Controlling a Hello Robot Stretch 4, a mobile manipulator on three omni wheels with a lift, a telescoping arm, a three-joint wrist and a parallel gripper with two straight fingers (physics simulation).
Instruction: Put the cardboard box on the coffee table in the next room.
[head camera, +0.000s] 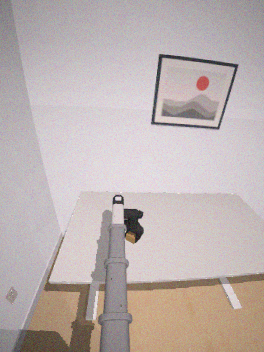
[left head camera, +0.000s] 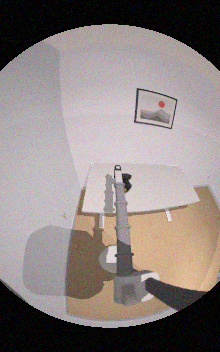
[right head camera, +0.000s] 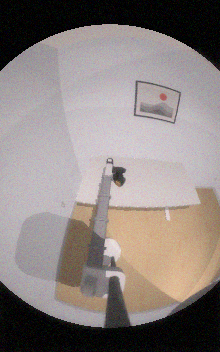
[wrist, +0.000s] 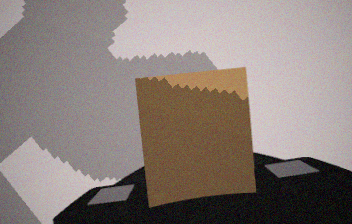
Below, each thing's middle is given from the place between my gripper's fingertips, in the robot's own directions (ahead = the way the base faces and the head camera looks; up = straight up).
Scene:
I see the brown cardboard box (wrist: 196, 134) 2 cm ahead of my hand, 1 cm to the right of it and 3 cm above it. The rest, counted from my hand: framed picture (head camera: 190, 92): 55 cm ahead, 42 cm to the right, 83 cm above.

